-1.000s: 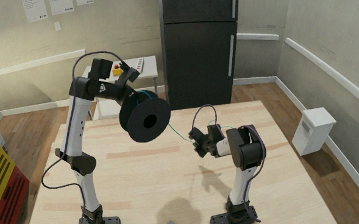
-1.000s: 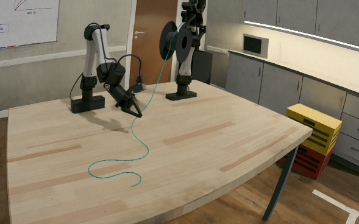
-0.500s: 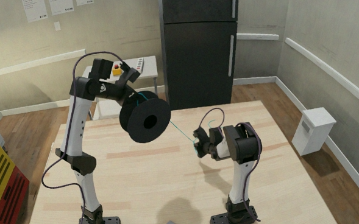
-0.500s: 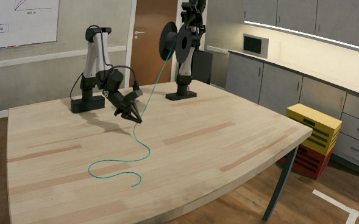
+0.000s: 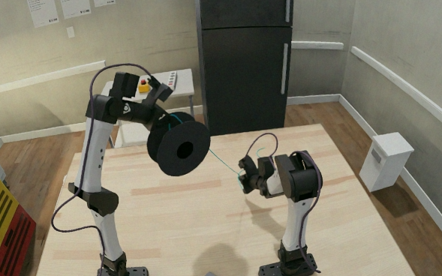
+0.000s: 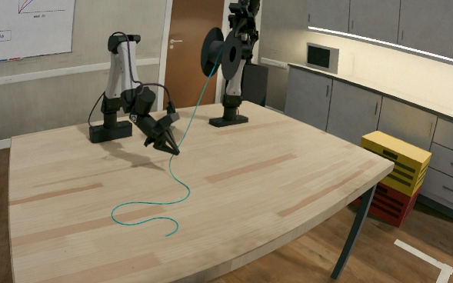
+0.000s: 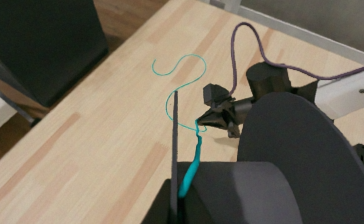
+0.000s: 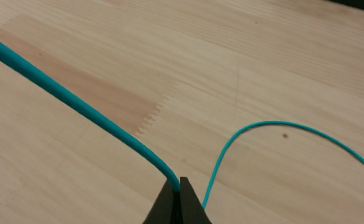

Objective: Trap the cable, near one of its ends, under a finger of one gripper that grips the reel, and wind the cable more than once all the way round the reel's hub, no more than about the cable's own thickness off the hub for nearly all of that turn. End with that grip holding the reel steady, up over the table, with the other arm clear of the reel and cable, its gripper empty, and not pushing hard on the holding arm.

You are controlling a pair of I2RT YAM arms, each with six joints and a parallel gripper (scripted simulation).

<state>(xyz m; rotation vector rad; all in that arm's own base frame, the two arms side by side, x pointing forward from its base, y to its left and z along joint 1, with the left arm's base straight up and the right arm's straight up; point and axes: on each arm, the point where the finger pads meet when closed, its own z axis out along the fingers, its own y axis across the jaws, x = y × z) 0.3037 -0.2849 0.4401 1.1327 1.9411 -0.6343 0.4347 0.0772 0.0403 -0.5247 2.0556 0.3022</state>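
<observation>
Right now my right hand is 110 mm past the black reel, 200 mm to the right of it and 290 mm below it. Round my right hand: flat grey plate: 450 mm behind, 130 mm to the left, 80 mm below.
The black reel lies 3 cm behind my left hand, 2 cm to the right of it and 7 cm below it. Also, from my left hand: flat grey plate 37 cm behind, 10 cm to the right, 45 cm below.
</observation>
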